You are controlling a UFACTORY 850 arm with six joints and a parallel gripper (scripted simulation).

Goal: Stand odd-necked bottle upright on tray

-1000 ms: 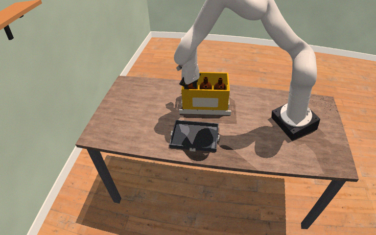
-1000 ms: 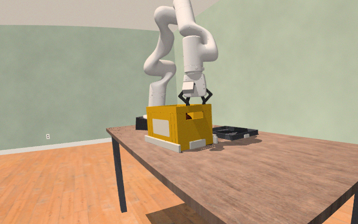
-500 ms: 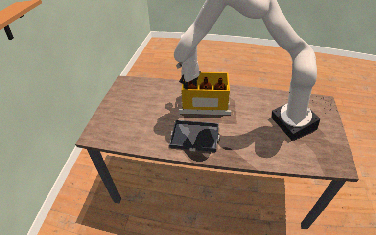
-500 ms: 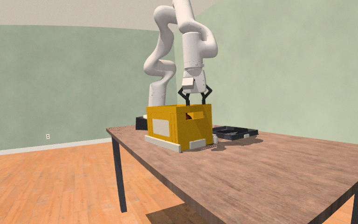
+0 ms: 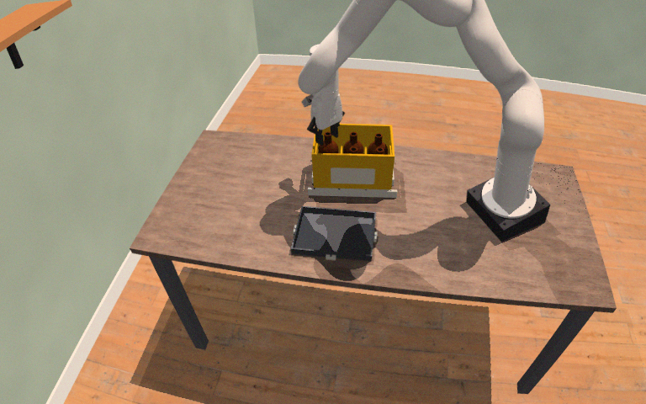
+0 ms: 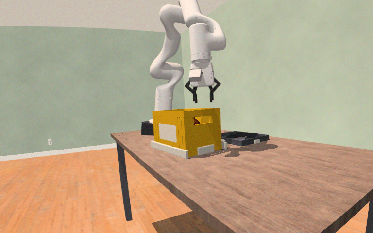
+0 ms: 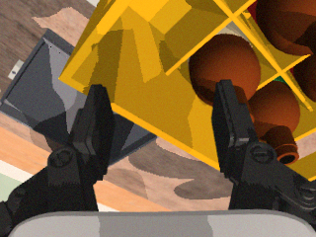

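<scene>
Now: hand 9 cm past the yellow crate, 5 cm to the left of it and 13 cm above it. From my hand the other things lie so: dark tray 4 cm behind, 24 cm to the left, 21 cm below.
</scene>
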